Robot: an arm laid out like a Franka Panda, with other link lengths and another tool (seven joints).
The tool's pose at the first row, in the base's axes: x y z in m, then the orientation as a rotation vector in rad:
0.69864 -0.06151 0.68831 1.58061 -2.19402 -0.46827
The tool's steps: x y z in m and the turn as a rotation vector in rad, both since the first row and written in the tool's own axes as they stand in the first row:
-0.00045 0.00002 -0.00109 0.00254 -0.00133 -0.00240
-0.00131 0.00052 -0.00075 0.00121 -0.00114 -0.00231
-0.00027 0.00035 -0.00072 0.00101 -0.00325 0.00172
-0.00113 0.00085 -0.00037 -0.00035 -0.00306 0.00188
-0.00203 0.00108 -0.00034 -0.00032 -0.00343 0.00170
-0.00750 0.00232 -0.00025 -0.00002 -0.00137 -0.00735
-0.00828 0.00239 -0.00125 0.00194 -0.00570 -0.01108
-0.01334 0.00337 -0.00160 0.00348 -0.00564 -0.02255
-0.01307 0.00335 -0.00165 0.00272 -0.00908 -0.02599
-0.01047 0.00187 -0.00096 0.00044 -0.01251 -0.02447
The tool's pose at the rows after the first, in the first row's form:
0.69929 -0.06112 0.68921 1.58486 -2.19478 -0.46756
0.69896 -0.06013 0.68905 1.58405 -2.19395 -0.46873
0.69879 -0.06117 0.68907 1.57944 -2.19818 -0.46961
0.69845 -0.06019 0.68891 1.57853 -2.19738 -0.47079
0.69850 -0.05926 0.68888 1.57880 -2.19755 -0.47114
0.69900 -0.05368 0.68875 1.58932 -2.18992 -0.47169
0.69966 -0.05295 0.68955 1.59512 -2.19163 -0.47465
0.70047 -0.04785 0.68972 1.60929 -2.18441 -0.47641
0.70044 -0.04812 0.68979 1.61326 -2.18408 -0.48128
0.70057 -0.05102 0.68879 1.61065 -2.18638 -0.48624

